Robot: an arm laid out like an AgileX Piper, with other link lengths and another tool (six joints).
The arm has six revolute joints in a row. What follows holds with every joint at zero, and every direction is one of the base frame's. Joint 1 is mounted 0.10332 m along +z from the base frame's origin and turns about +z. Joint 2 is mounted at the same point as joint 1 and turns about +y. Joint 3 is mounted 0.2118 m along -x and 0.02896 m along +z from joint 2 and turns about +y. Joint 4 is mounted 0.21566 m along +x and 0.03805 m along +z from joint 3 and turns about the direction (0.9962, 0, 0.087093). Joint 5 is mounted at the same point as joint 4 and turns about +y. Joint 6 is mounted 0.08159 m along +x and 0.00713 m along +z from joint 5 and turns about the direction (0.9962, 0, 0.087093). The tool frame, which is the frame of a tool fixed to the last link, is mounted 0.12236 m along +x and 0.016 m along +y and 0.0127 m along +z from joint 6; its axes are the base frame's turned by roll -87.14, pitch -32.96 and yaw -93.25 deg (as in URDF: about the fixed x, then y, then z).
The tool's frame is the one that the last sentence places.
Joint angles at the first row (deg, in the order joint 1, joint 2, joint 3, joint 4, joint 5, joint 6):
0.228 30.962 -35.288 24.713 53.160 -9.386
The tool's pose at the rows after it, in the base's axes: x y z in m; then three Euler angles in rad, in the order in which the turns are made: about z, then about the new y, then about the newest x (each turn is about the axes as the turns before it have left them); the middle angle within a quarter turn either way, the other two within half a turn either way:
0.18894 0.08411 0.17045 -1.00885 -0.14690 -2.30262
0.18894 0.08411 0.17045 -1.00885 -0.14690 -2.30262
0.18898 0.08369 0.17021 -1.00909 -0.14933 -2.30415
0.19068 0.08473 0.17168 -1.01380 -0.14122 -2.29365
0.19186 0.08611 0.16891 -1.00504 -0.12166 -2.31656
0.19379 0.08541 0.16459 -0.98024 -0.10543 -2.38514
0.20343 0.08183 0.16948 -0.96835 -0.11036 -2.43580
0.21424 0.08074 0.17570 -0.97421 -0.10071 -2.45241
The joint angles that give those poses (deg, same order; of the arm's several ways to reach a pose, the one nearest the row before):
0.232 30.962 -35.289 24.709 53.160 -9.380
0.232 30.962 -35.289 24.709 53.160 -9.380
0.223 30.961 -35.288 24.550 53.163 -9.391
0.231 31.233 -35.288 25.182 52.553 -9.329
0.228 33.025 -35.987 25.494 53.223 -9.334
0.224 37.273 -38.903 24.292 55.927 -9.338
0.231 42.803 -44.085 22.350 57.885 -9.067
0.225 47.090 -48.105 21.797 58.494 -8.244

